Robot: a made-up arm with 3 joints. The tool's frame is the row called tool.
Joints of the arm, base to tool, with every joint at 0 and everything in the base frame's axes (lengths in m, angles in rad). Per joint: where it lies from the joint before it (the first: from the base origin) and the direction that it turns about. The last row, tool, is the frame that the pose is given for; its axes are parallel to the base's.
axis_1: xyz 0 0 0.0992 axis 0 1 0
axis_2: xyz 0.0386 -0.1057 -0.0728 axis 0 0 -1
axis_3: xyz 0.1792 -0.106 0.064 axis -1 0 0
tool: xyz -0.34 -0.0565 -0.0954
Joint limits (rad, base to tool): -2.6..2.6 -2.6..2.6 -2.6..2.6
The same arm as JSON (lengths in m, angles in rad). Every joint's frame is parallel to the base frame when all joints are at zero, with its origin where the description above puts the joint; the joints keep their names.
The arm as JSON. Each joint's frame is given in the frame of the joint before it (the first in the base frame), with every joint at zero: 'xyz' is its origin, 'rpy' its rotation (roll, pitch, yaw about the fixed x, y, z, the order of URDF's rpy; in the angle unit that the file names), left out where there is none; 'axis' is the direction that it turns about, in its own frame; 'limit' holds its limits. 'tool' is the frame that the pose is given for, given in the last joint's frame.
{"units": {"length": "m", "angle": "rad"}, "joints": [
  {"name": "axis_1", "type": "revolute", "origin": {"xyz": [0.0, 0.0, 0.0992]}, "axis": "+y", "limit": {"lower": -2.6, "upper": 2.6}},
  {"name": "axis_2", "type": "revolute", "origin": {"xyz": [0.0386, -0.1057, -0.0728]}, "axis": "-z", "limit": {"lower": -2.6, "upper": 2.6}},
  {"name": "axis_3", "type": "revolute", "origin": {"xyz": [0.1792, -0.106, 0.064]}, "axis": "-x", "limit": {"lower": -2.6, "upper": 2.6}}
], "tool": {"origin": {"xyz": [-0.34, -0.0565, -0.0954]}}}

